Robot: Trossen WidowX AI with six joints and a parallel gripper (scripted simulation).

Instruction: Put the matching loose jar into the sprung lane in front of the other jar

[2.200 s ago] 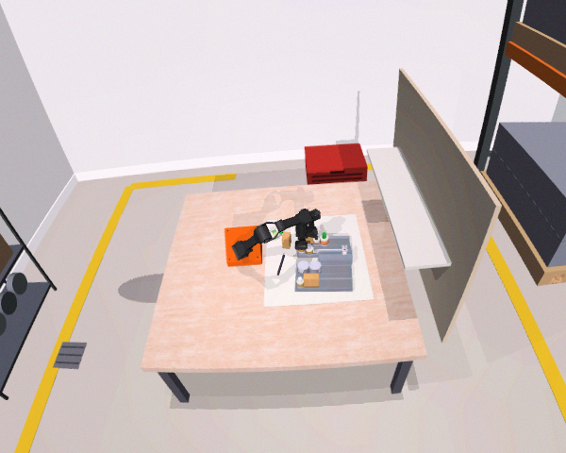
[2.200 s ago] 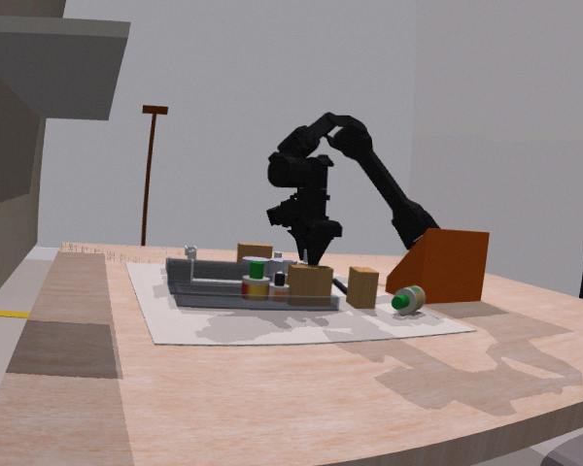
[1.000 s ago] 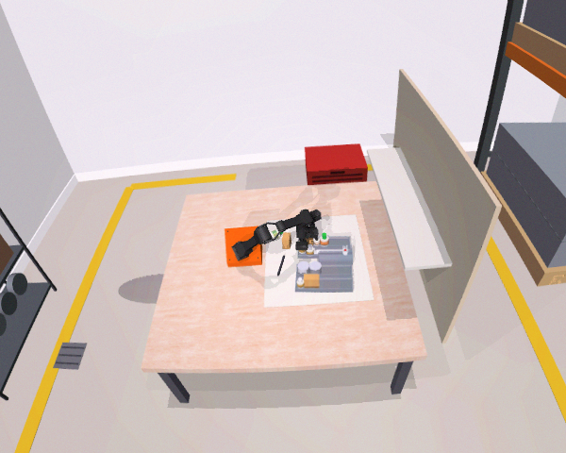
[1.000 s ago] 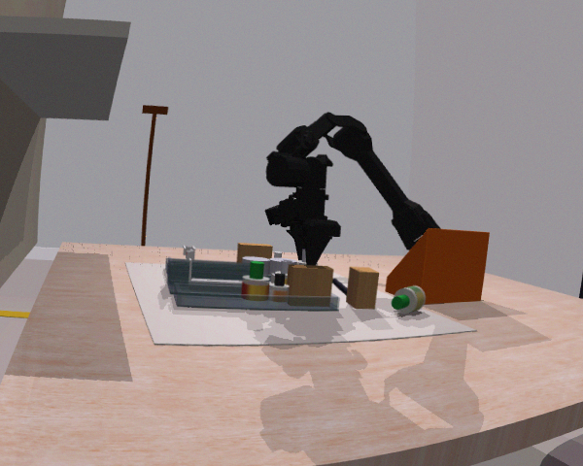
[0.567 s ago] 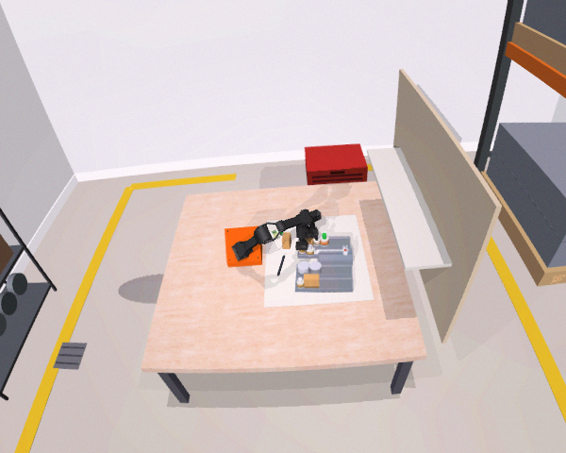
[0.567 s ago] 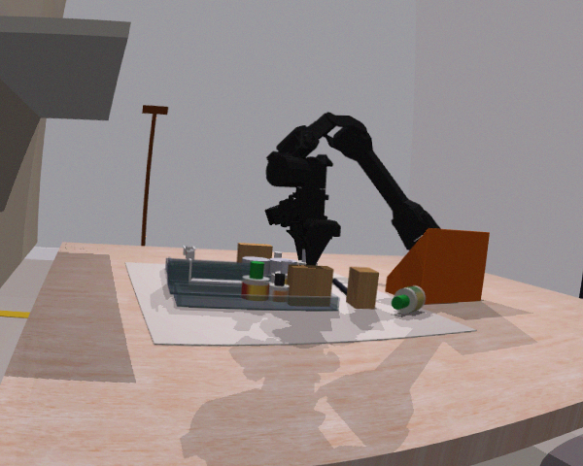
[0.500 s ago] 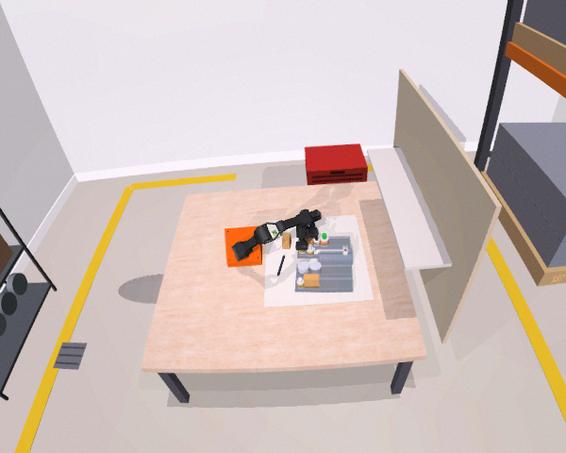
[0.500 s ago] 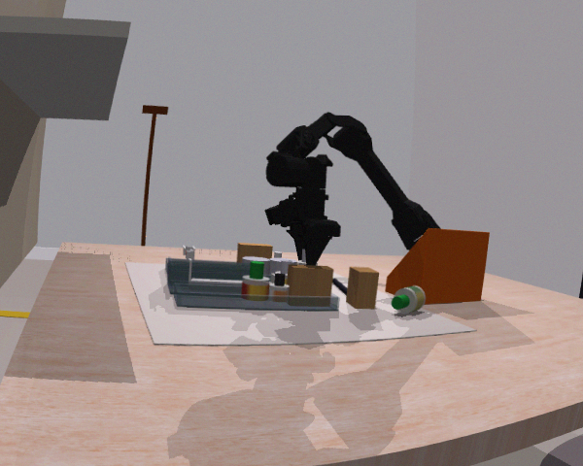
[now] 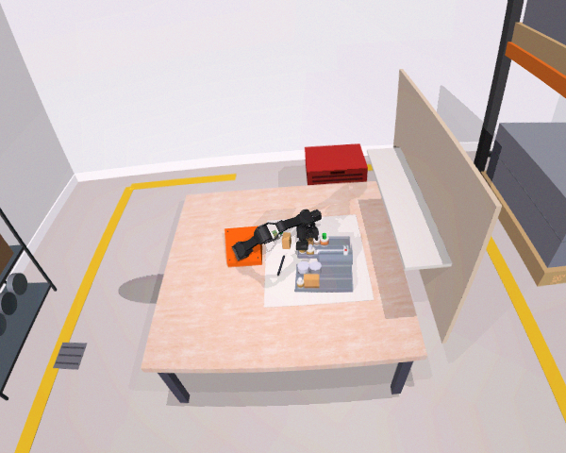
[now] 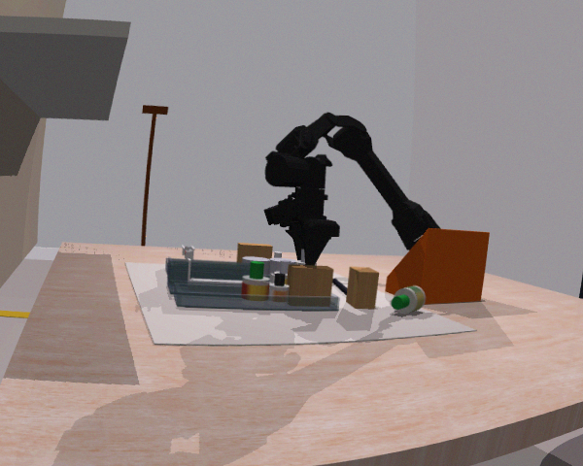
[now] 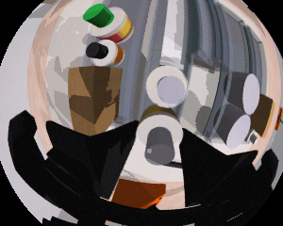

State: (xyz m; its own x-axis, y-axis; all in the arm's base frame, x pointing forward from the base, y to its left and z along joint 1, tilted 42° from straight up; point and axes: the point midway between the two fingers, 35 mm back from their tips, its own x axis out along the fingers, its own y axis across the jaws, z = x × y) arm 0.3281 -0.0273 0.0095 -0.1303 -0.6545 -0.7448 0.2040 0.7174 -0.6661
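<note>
Now: the black-lidded jar 90 mm ahead of my gripper tip, 60 mm to the left of it and 20 mm below it. Round my gripper tip: pusher plate (140 mm ahead, 60 mm to the right, 10 mm below); sprung lane (140 mm ahead, 60 mm to the right, 40 mm below).
</note>
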